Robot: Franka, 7 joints.
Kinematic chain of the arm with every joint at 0, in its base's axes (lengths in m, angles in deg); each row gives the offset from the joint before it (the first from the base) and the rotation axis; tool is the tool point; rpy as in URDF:
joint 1: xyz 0 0 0.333 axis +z
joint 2: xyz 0 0 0 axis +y
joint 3: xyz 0 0 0.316 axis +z
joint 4: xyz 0.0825 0 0 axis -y
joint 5: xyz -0.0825 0 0.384 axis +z
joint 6: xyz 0 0 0 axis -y
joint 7: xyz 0.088 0 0 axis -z
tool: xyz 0 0 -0.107 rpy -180 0 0
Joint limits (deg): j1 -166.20..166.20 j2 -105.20..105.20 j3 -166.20..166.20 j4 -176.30..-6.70 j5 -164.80..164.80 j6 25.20..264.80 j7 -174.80..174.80
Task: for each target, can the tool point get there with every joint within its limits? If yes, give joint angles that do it. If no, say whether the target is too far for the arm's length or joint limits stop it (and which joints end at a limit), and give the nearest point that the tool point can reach.
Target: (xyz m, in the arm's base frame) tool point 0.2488 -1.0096 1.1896
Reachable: no: too far | nearest point 0.1584 -0.6429 0.8785 | short by 0.489 m
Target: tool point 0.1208 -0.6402 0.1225
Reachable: yes | joints 83.00 -80.24 -128.51 -48.36 -61.60 45.76 32.48
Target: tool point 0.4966 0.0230 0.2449
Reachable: yes | joints 86.27 60.23 -80.35 -133.86 -127.21 150.82 -78.99
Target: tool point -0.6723 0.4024 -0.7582
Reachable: no: too far | nearest point -0.4593 0.2749 -0.2972 | short by 0.524 m
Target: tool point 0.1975 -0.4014 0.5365
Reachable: yes | joints 53.14 47.60 -124.99 -135.49 -16.82 131.36 -84.31
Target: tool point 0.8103 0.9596 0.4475
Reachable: no: too far | nearest point 0.5512 0.6528 0.4109 | short by 0.403 m
